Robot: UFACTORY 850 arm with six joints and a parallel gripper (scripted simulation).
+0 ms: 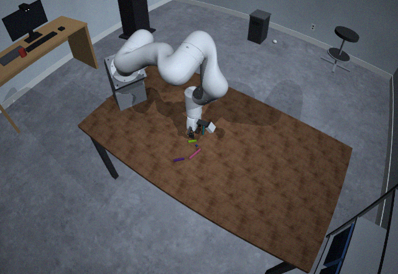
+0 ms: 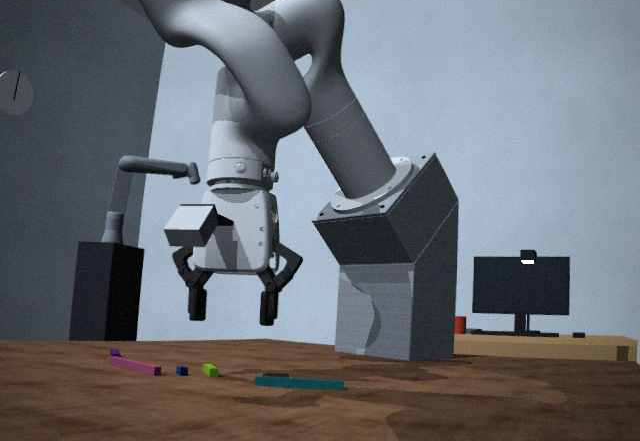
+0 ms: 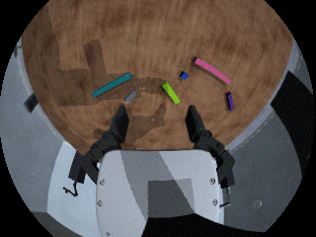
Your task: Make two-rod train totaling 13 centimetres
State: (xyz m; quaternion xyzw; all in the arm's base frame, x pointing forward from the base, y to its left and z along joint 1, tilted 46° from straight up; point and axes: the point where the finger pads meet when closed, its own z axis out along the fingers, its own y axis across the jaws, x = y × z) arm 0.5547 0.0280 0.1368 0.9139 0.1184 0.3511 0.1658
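Right now my hand is 2 cm past the grey rod, 5 cm to the right of it and 7 cm above it. Round my hand: blue rod 4 cm ahead, 4 cm to the right, 7 cm below; then turquoise rod 10 cm to the left, 7 cm below; then lime rod 3 cm to the right, 7 cm below.
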